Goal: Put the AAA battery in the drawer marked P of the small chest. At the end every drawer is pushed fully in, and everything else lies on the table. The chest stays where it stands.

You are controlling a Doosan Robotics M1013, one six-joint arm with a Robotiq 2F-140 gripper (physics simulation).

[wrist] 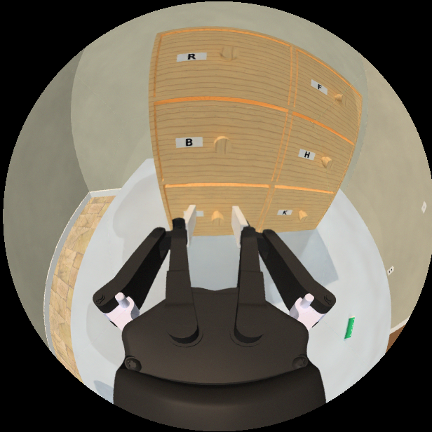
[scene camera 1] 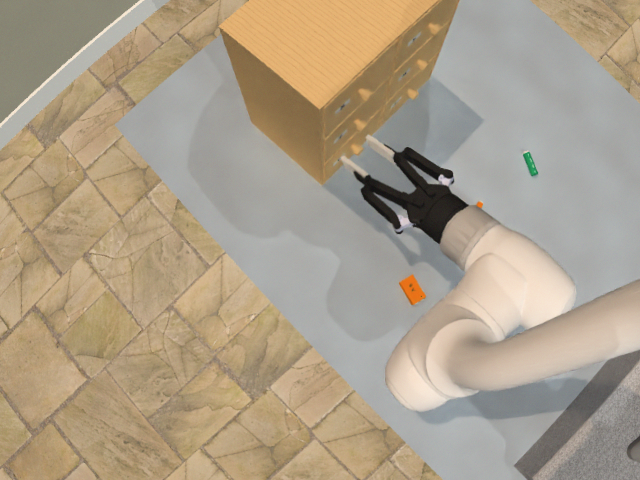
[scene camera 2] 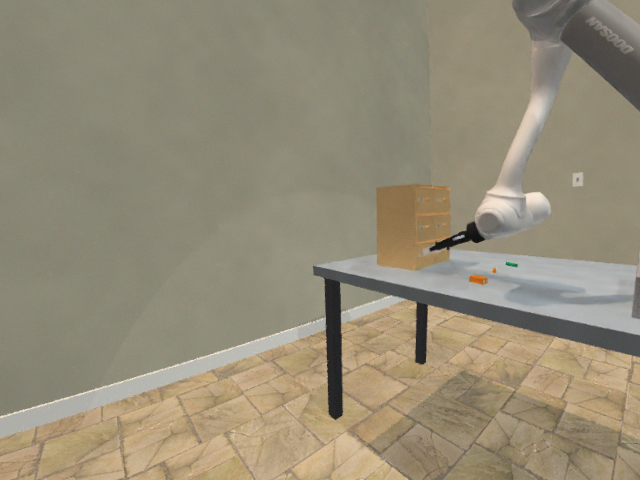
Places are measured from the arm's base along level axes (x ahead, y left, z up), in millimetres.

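Where they show: gripper, fingertip midpoint: (scene camera 1: pixel 356 150) (scene camera 2: pixel 427 251).
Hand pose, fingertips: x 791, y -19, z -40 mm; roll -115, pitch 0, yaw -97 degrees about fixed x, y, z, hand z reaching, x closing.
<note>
After its pixels a point has its place.
The AAA battery, a small green cylinder (scene camera 1: pixel 530 163) {x 532, y -243, z -94 mm} (scene camera 2: pixel 511 264) {x 530, y -238, z -99 mm} (wrist: pixel 350 327), lies on the table to the right of the chest front. The wooden chest (scene camera 1: pixel 330 46) {x 858, y -25, z 230 mm} (scene camera 2: pixel 396 227) {x 895, y 49, z 61 mm} (wrist: pixel 220 165) has six drawers, all looking pushed in. Drawer P (wrist: pixel 240 193) is at the bottom left; my left finger partly covers its label in the wrist view. My gripper (scene camera 1: pixel 355 147) {x 791, y -19, z -40 mm} (scene camera 2: pixel 426 251) {x 791, y -19, z -40 mm} (wrist: pixel 213 214) is partly open at that drawer. Its pale fingertips stand on either side of the P knob (wrist: pixel 216 218), with a visible gap on both sides.
An orange block (scene camera 1: pixel 412 289) {x 563, y 98, z -90 mm} (scene camera 2: pixel 478 279) {x 557, y 113, z -94 mm} lies on the table (scene camera 1: pixel 289 268) {x 754, y 208, z -107 mm} (scene camera 2: pixel 356 263) {x 1092, y 68, z -107 mm} near the arm. A small orange piece (scene camera 1: pixel 479 204) {x 563, y -108, z -97 mm} (scene camera 2: pixel 494 270) {x 555, y -74, z -98 mm} lies partly hidden beside the gripper base in the first scene view. Other drawer knobs stick out above and right of my fingers.
</note>
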